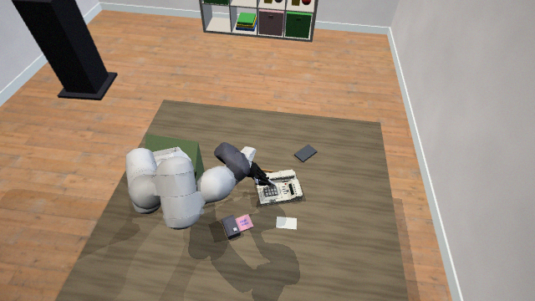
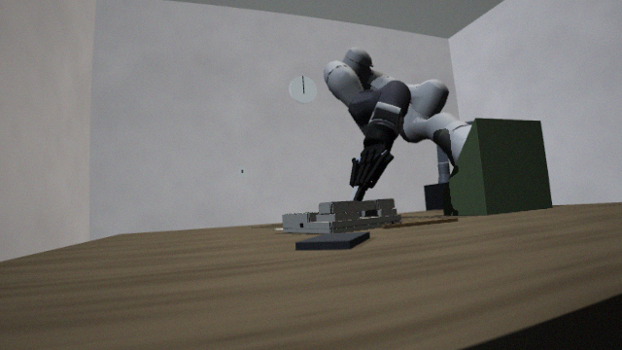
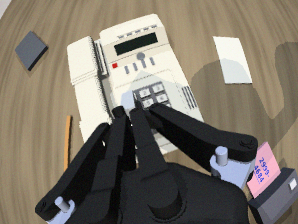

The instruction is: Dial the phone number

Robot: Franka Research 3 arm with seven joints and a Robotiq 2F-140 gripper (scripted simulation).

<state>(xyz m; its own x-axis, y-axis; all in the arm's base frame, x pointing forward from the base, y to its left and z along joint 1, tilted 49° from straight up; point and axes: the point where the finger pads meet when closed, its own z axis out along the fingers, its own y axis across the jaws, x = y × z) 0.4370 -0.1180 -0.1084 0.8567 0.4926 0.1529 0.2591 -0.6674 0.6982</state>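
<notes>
Now: the handset 3 cm ahead of my hand, 6 cm to the left of it and 2 cm below it. The rest, counted from my hand: pencil 8 cm behind, 13 cm to the left, 6 cm below; then black box 17 cm behind, 23 cm to the right, 4 cm below; then white note 9 cm ahead, 18 cm to the right, 6 cm below.
</notes>
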